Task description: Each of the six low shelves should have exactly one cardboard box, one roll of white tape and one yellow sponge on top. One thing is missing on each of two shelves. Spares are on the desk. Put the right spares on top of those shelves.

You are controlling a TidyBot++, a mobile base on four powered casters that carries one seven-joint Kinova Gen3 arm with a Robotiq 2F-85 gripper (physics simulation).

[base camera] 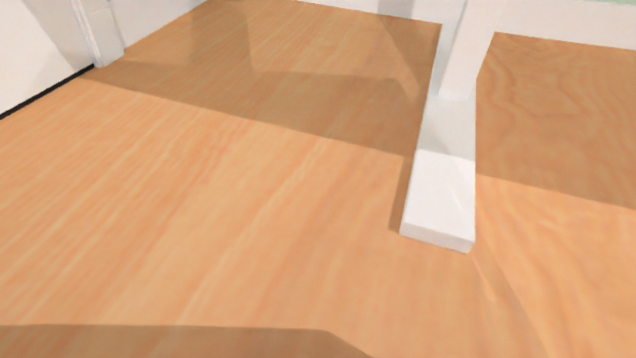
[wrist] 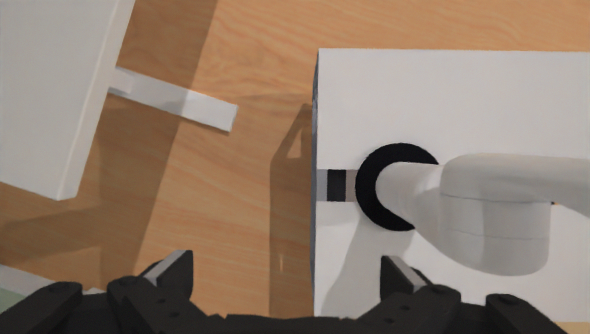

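My gripper (wrist: 286,273) is open and empty at the bottom of the wrist view, high above the wooden floor and beside the robot's own base. The white desk (wrist: 47,90) shows in part at the upper left of the wrist view; its visible stretch of top bears no item. In the base camera view the desk's white foot (base camera: 440,195) lies on the floor right of centre, with its leg (base camera: 465,55) rising from it. No cardboard box, tape roll or sponge shows in either view. The gripper does not show in the base camera view.
The robot's white base (wrist: 450,100) fills the right of the wrist view, with the arm above it. A tan edge (wrist: 575,327) shows at its lower right corner. A green surface (wrist: 10,300) lies at the lower left. White wall panels (base camera: 35,45) stand at the upper left of the base view.
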